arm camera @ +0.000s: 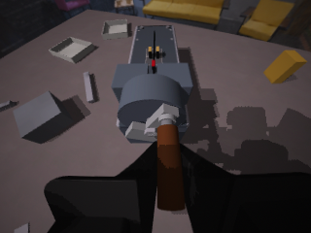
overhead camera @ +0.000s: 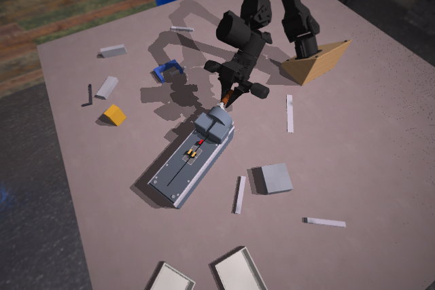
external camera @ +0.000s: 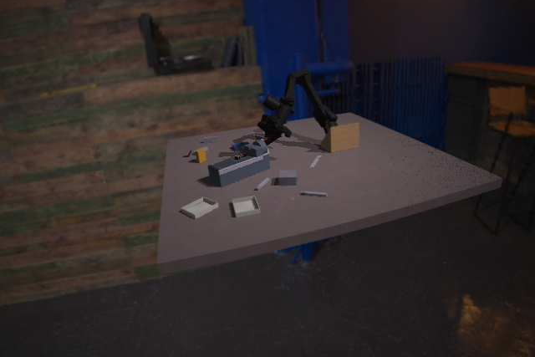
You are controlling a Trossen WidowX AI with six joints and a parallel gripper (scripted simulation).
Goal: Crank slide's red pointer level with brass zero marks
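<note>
The brown crank handle is 2 cm behind my gripper tip, 2 cm above it and 1 cm to the right of it. Also, from my gripper tip: grey block (24 cm to the left, 7 cm below, 2 cm behind); then blue clamp (29 cm to the right, 8 cm below, 5 cm ahead); then red pointer (11 cm ahead, 6 cm to the left, 1 cm below).
</note>
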